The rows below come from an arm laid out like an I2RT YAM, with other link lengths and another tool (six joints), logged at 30 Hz.
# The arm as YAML. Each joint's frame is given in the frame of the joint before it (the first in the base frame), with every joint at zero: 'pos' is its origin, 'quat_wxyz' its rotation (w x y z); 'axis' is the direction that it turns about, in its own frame. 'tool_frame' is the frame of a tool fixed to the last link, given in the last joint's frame.
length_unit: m
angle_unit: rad
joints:
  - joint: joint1
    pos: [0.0, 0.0, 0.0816]
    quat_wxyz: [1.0, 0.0, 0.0, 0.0]
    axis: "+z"
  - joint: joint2
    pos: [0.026, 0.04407, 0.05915]
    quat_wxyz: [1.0, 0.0, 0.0, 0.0]
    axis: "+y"
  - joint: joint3
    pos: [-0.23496, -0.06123, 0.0]
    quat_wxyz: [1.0, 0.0, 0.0, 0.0]
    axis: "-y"
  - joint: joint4
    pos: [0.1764, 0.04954, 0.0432]
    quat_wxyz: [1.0, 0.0, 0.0, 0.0]
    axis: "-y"
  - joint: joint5
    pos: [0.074, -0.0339, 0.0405]
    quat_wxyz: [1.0, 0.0, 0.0, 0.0]
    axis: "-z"
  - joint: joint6
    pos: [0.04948, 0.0, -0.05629]
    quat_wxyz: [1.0, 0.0, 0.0, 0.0]
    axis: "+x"
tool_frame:
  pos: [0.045, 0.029, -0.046]
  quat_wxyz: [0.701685, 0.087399, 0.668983, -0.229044]
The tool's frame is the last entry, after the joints.
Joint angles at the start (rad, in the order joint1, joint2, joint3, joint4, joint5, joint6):
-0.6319, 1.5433, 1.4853, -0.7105, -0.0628, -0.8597
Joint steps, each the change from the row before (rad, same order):
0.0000, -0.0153, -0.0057, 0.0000, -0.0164, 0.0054
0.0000, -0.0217, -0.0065, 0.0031, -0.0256, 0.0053
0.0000, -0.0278, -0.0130, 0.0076, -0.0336, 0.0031
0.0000, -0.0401, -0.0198, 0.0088, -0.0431, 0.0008
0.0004, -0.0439, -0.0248, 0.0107, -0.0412, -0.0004
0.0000, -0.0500, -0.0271, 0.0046, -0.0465, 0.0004
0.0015, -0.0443, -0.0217, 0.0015, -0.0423, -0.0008
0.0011, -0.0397, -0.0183, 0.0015, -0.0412, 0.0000
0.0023, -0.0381, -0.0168, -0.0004, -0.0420, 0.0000
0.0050, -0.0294, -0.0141, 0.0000, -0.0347, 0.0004
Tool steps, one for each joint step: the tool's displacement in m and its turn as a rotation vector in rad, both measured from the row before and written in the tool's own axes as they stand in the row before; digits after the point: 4 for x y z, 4 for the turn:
-0.0018, -0.0004, -0.0032, 0.0004, -0.0150, 0.0126
-0.0031, -0.0012, -0.0041, 0.0033, -0.0265, 0.0170
-0.0037, -0.0008, -0.0048, 0.0027, -0.0360, 0.0180
-0.0045, -0.0008, -0.0072, 0.0036, -0.0481, 0.0192
-0.0044, -0.0002, -0.0077, 0.0047, -0.0483, 0.0162
-0.0047, 0.0006, -0.0096, 0.0001, -0.0509, 0.0178
-0.0049, 0.0008, -0.0086, -0.0018, -0.0479, 0.0139
-0.0050, 0.0009, -0.0076, -0.0023, -0.0460, 0.0135
-0.0054, 0.0015, -0.0074, -0.0053, -0.0466, 0.0129
-0.0049, 0.0021, -0.0056, -0.0081, -0.0397, 0.0103

